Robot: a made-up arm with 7 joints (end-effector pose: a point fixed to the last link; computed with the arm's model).
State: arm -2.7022 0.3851 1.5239 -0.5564 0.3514 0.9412 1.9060
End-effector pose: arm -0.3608 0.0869 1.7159 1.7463 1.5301 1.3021
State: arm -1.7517 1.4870 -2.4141 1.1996 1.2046 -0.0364 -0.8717
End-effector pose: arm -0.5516 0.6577 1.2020 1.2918 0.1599 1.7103
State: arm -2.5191 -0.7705 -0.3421 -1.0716 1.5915 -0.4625 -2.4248
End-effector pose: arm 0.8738 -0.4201 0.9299 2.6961 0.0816 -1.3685
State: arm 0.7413 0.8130 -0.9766 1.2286 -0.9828 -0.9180 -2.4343
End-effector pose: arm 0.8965 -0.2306 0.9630 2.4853 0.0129 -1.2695
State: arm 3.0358 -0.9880 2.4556 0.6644 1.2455 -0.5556 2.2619
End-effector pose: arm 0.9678 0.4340 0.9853 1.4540 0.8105 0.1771
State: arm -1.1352 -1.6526 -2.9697 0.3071 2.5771 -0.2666 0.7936
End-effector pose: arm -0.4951 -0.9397 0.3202 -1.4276 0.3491 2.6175
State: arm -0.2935 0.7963 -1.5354 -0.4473 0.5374 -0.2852 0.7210
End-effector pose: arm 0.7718 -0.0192 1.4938 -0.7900 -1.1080 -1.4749
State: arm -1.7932 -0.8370 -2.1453 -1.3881 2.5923 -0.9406 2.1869
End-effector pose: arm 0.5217 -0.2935 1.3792 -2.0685 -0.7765 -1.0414
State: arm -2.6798 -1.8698 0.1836 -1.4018 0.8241 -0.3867 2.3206
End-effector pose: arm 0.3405 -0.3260 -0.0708 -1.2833 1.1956 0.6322
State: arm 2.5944 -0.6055 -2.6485 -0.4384 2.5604 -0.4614 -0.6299
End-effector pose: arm 0.3897 0.3999 1.6682 1.7732 0.8864 0.5851
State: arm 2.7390 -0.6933 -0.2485 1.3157 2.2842 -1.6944 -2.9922
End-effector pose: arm 0.0966 -0.2172 1.3609 -1.1736 0.8016 -1.4179
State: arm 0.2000 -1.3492 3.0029 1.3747 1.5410 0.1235 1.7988
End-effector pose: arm -0.7239 0.1400 0.1739 -1.0500 0.7119 0.9820
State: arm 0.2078 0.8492 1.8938 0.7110 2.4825 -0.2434 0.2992
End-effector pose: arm 0.5364 -0.5363 1.4476 0.5551 -1.0563 -1.8667
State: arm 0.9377 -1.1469 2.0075 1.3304 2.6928 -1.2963 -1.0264
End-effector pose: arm -0.7361 0.1375 0.7441 -1.9992 0.7050 -1.1464
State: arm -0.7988 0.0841 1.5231 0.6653 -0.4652 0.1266 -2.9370
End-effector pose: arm 0.4298 -0.2042 1.6490 1.6594 -0.6246 -0.6325
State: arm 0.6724 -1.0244 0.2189 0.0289 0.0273 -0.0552 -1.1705
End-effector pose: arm -0.7740 0.5892 1.3310 0.2123 2.6565 0.9434
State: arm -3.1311 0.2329 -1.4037 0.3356 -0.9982 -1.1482 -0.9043
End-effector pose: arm -0.3831 -0.0964 1.6776 0.1678 2.1667 1.2185
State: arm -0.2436 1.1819 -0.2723 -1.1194 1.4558 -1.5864 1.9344
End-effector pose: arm 0.5087 0.2289 1.3686 0.4654 -0.5756 1.1596
